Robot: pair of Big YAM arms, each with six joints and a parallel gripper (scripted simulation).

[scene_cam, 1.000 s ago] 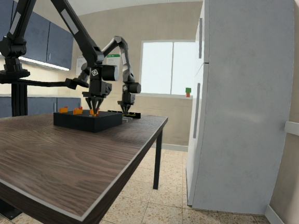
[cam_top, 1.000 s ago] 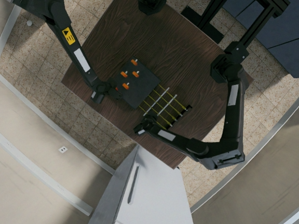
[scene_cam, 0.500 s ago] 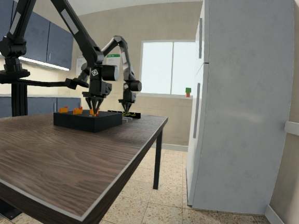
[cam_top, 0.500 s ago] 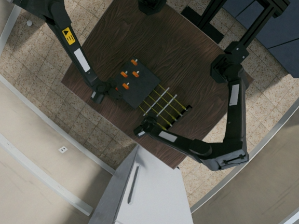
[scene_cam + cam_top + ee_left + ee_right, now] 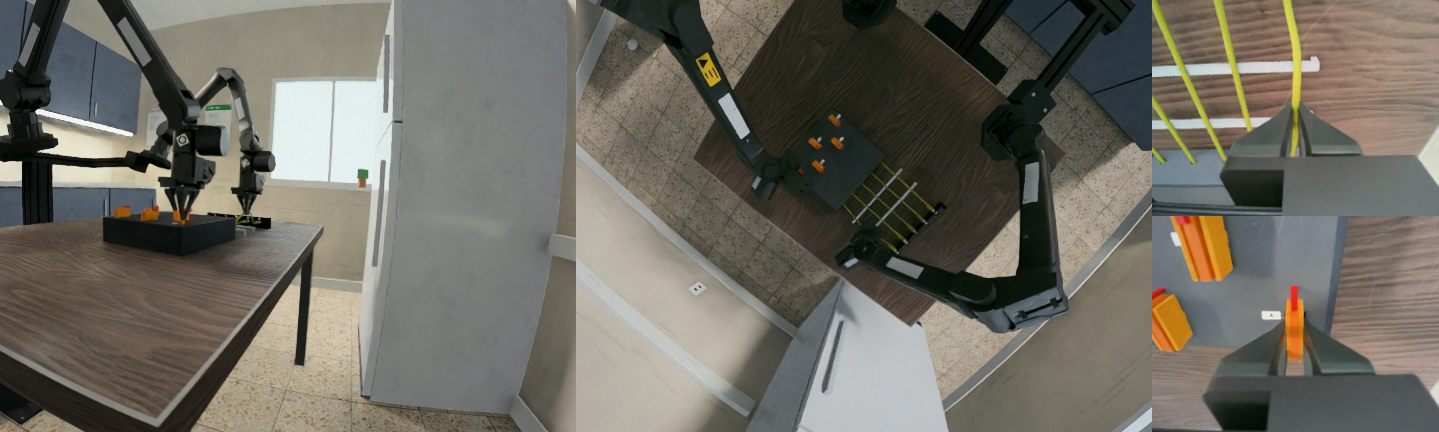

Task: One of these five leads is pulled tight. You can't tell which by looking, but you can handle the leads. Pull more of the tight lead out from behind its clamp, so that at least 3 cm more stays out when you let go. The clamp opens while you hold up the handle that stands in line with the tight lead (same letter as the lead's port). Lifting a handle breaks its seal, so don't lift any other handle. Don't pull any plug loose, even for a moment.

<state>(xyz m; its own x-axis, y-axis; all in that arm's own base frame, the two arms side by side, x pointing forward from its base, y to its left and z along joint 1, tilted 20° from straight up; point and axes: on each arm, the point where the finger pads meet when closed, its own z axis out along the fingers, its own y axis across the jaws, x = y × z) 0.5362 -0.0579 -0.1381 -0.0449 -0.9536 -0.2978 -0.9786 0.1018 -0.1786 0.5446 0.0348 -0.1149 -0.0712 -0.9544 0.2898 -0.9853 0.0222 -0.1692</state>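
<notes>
The orange handle lies 20 mm to the left of my right hand and 10 mm below it.
</notes>
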